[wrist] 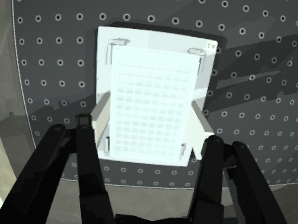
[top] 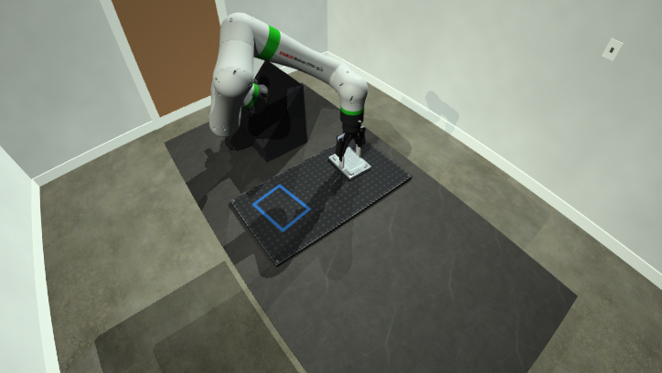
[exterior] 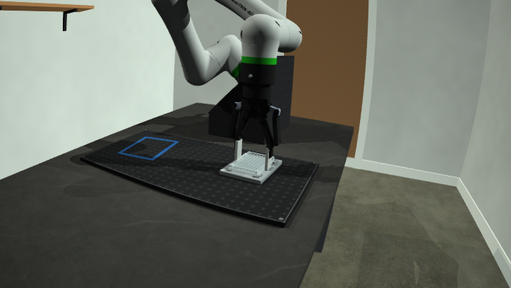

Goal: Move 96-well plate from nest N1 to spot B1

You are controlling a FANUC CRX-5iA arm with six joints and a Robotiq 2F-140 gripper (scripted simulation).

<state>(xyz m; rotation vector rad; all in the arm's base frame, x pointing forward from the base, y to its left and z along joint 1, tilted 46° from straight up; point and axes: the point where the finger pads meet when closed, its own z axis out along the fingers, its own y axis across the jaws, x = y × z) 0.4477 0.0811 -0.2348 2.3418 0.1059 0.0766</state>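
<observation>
Now: hand 3 cm above the grey plate nest. Also, from my hand: white 96-well plate (2 cm below).
</observation>
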